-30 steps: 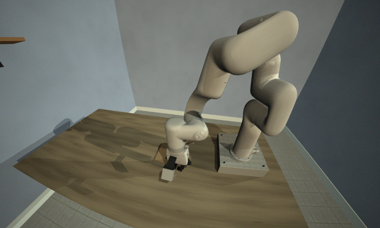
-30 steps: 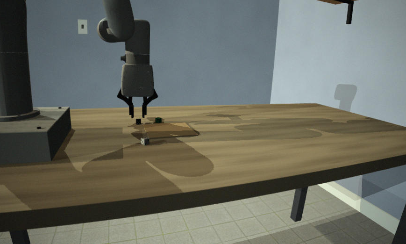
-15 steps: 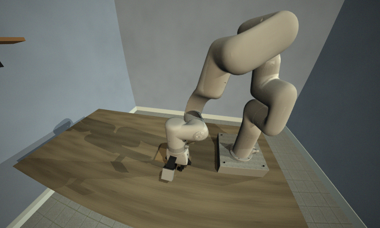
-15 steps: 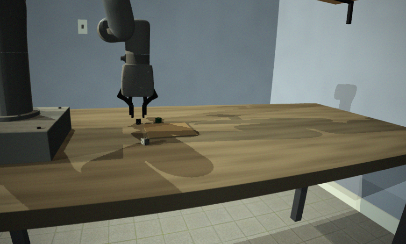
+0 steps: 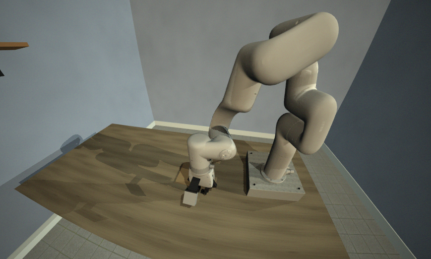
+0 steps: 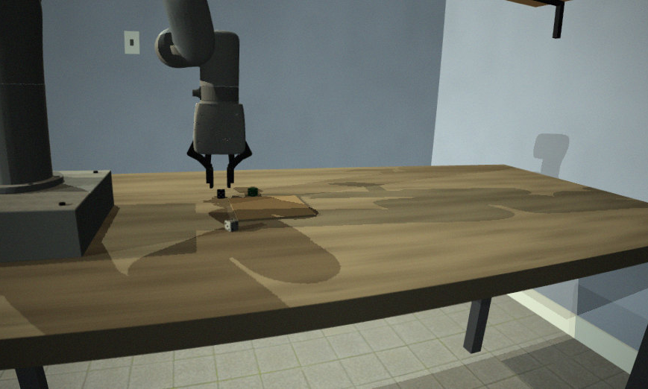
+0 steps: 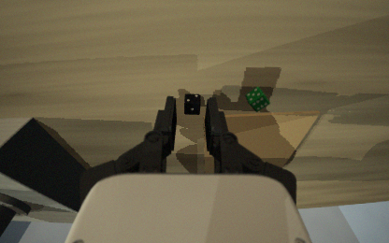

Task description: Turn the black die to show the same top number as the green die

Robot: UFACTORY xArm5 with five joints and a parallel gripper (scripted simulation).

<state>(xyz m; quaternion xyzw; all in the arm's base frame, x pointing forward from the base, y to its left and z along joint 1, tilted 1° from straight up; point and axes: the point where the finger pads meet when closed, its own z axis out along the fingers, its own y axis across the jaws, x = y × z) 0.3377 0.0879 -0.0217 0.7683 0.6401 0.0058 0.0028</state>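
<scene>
Now: the black die 30 mm below my hand. Also, from my hand: green die: 70 mm ahead, 10 mm to the right, 30 mm below; white die: 20 mm behind, 200 mm to the right, 30 mm below; tan mat: 70 mm ahead, 100 mm to the right, 40 mm below.
</scene>
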